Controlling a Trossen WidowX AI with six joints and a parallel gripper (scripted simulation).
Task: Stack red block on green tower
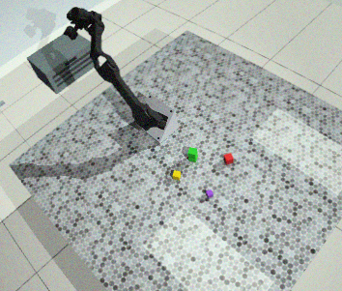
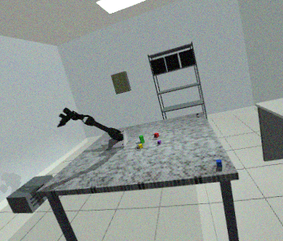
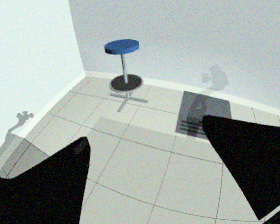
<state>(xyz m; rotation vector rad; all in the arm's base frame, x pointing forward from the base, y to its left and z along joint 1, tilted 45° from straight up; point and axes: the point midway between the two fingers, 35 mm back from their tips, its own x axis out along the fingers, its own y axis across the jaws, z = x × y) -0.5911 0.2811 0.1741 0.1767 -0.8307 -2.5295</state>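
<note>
Right now the red block is 100 cm ahead of my gripper tip, 3 cm to the right of it and 31 cm below it. The rest, counted from my gripper tip: blue block 137 cm ahead, 70 cm to the right, 31 cm below; yellow block 86 cm ahead, 22 cm to the right, 31 cm below; purple block 103 cm ahead, 21 cm to the right, 31 cm below.
</note>
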